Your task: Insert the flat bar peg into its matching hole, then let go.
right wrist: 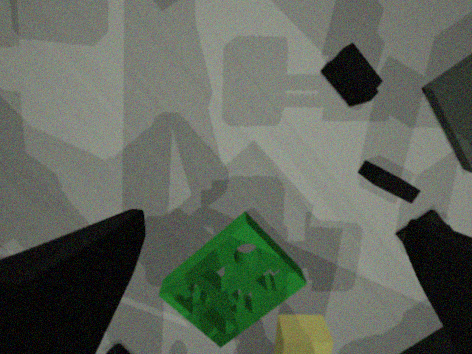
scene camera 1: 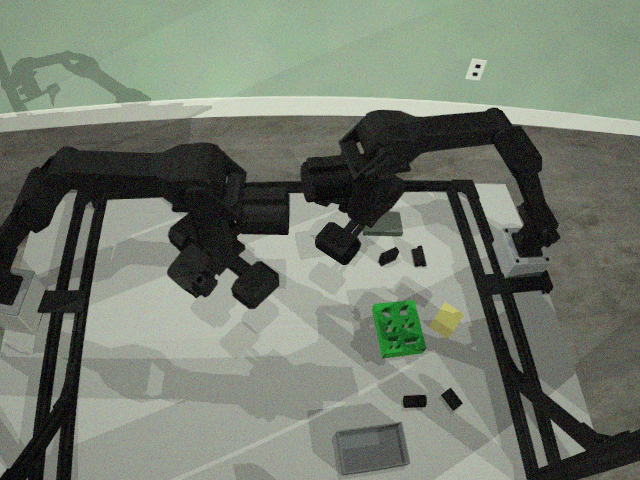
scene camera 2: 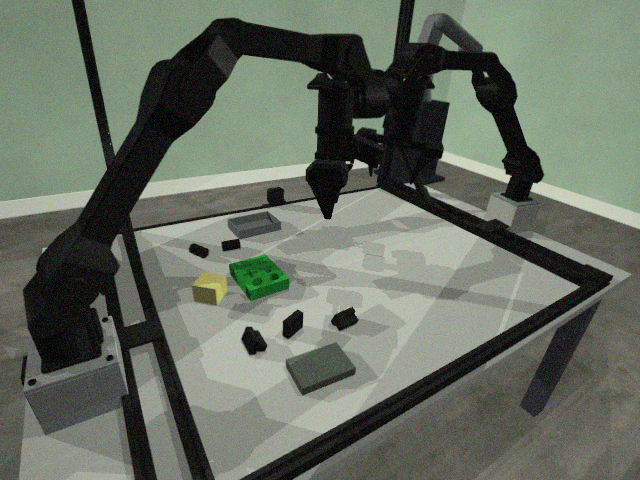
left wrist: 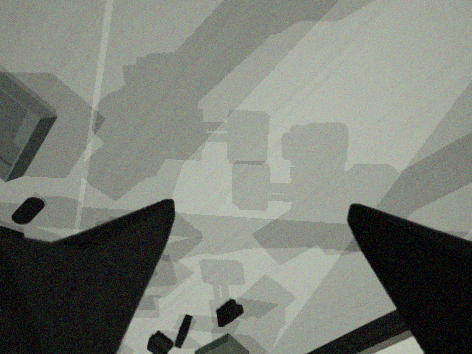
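The flat bar peg point(scene camera 1: 388, 256) point(scene camera 2: 293, 323) point(left wrist: 183, 331) point(right wrist: 389, 181) is thin and black and stands on the table between other black pegs. The green board point(scene camera 1: 394, 311) point(scene camera 2: 248, 290) point(right wrist: 280, 287) with shaped holes lies apart from it. My right gripper point(scene camera 1: 369, 206) point(scene camera 2: 328, 209) point(right wrist: 274, 227) is open and empty, high above the table; in the right wrist view the peg lies just above its right-hand fingertip in the picture. My left gripper point(scene camera 1: 218, 257) point(scene camera 2: 392, 175) point(left wrist: 260, 209) is open and empty, also high above the table. In scene camera 1 the grippers hide their far fingers.
A yellow block point(scene camera 1: 446, 320) point(scene camera 2: 209, 288) point(right wrist: 304, 335) stands beside the board. A grey tray point(scene camera 1: 338, 457) point(scene camera 2: 254, 229) and two black pegs lie beyond it in scene camera 2. A flat grey block point(scene camera 1: 391, 223) point(scene camera 2: 320, 367) lies near the bar. A black frame point(scene camera 2: 413, 394) runs along the table edges.
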